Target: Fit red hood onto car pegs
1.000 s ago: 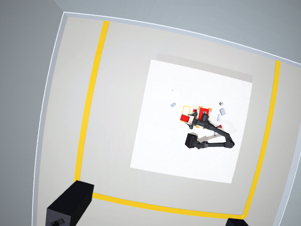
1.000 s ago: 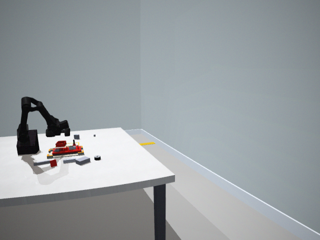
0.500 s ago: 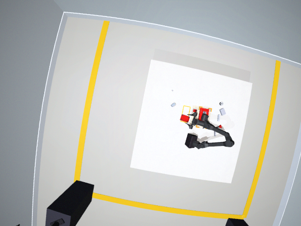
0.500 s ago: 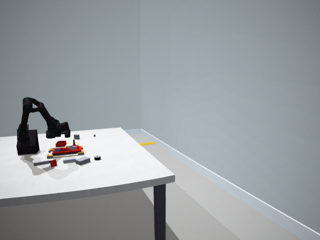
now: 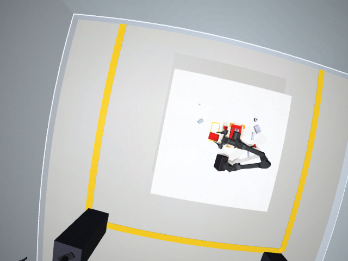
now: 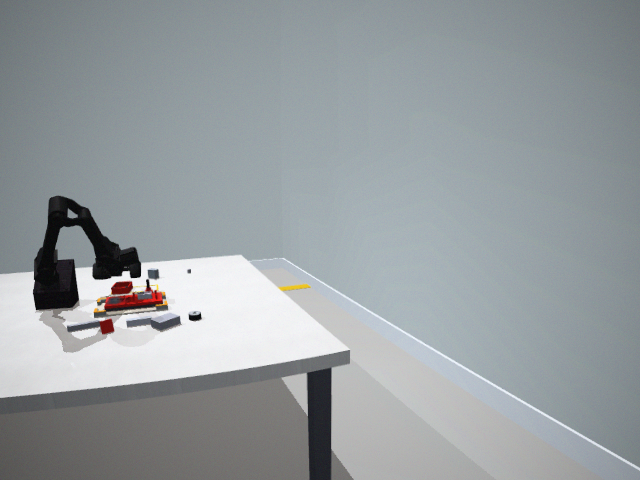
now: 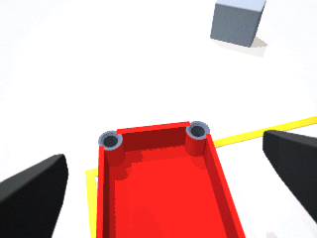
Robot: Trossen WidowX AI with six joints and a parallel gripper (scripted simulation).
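My gripper tip is 1 cm to the left of the red hood and 5 cm above it. From my gripper tip the other things lie so: grey bar 8 cm behind, 41 cm to the right, 5 cm below; then grey cube 12 cm ahead, 16 cm to the left, 4 cm below.
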